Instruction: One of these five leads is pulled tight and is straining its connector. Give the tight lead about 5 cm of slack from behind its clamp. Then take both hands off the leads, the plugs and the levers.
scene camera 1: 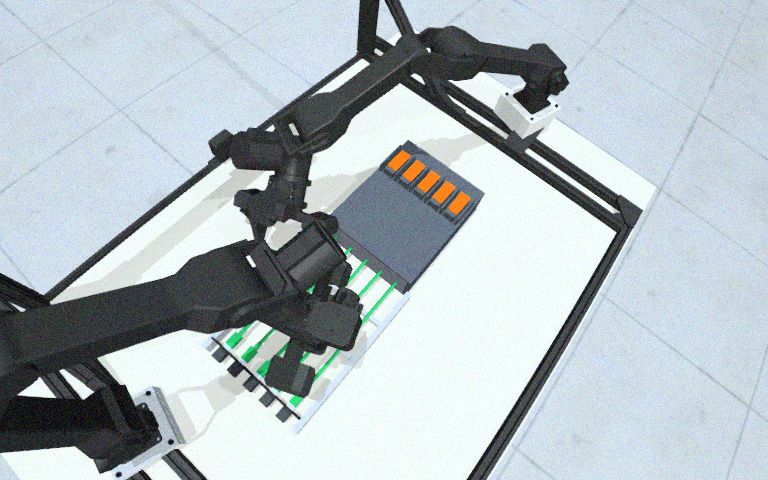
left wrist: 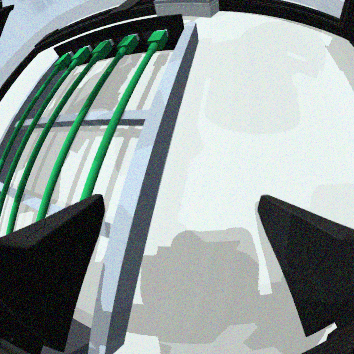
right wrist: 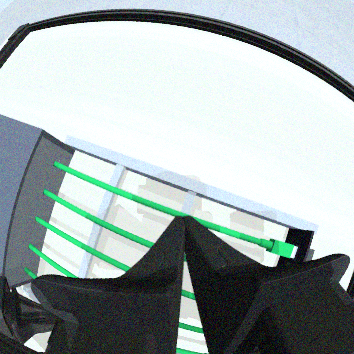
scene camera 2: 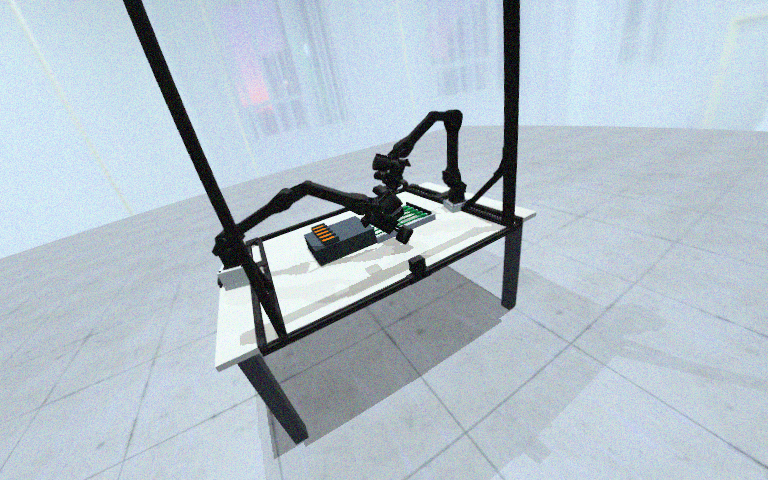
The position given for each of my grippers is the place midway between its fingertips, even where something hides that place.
My left gripper point(left wrist: 184, 203) is open, holding nothing. My right gripper point(scene camera 1: 338, 339) is shut and holds nothing. I also see a pale rack point(scene camera 1: 395, 226).
My right gripper also shows in the right wrist view point(right wrist: 182, 222). The pale rack is seen too in the left wrist view point(left wrist: 127, 234), in the right wrist view point(right wrist: 27, 136) and in scene camera 2 point(scene camera 2: 353, 236).
